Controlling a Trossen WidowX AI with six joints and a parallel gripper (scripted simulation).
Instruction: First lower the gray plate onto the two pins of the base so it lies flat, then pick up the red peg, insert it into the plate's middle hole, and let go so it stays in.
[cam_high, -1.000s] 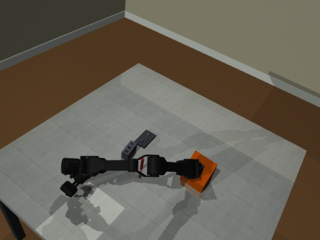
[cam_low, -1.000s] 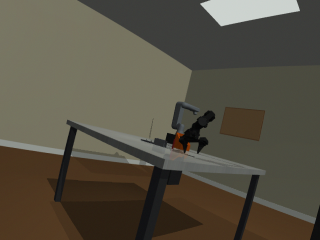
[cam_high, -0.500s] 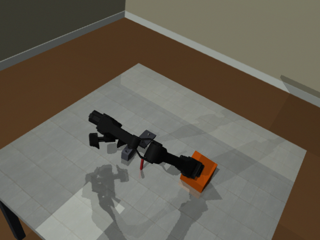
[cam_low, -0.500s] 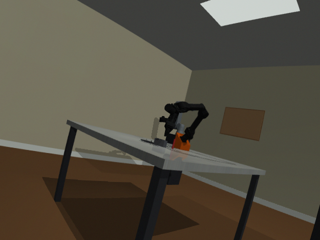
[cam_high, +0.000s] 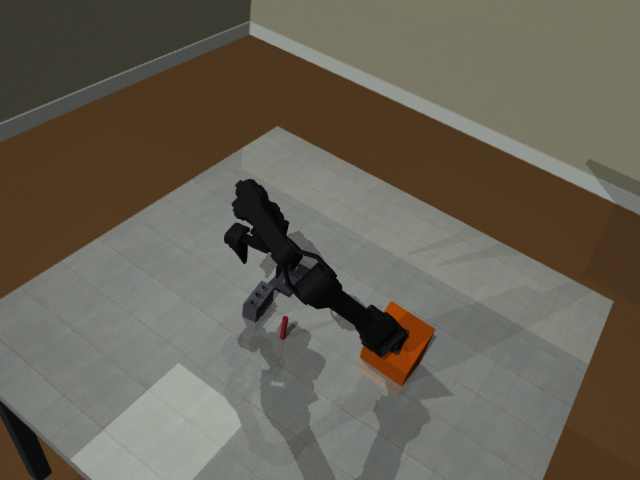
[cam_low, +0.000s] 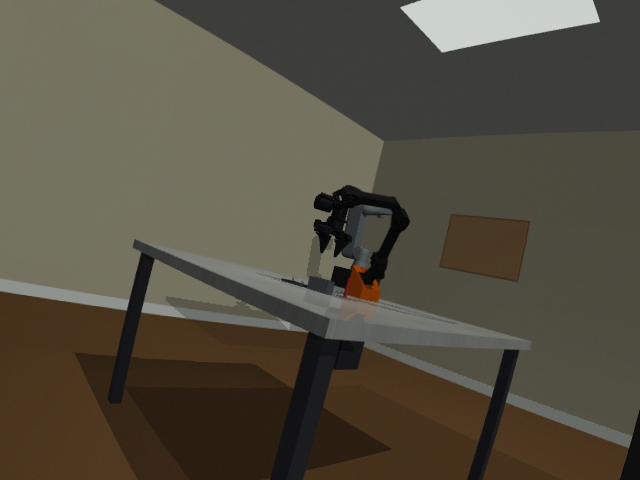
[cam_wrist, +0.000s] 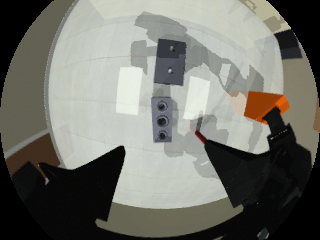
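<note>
Right now my gripper tip is 110 mm above the gray plate. The rest, counted from my gripper tip: dark base 10 mm behind, 140 mm to the right, 140 mm below; then red peg 110 mm behind, 40 mm to the left, 100 mm below.
</note>
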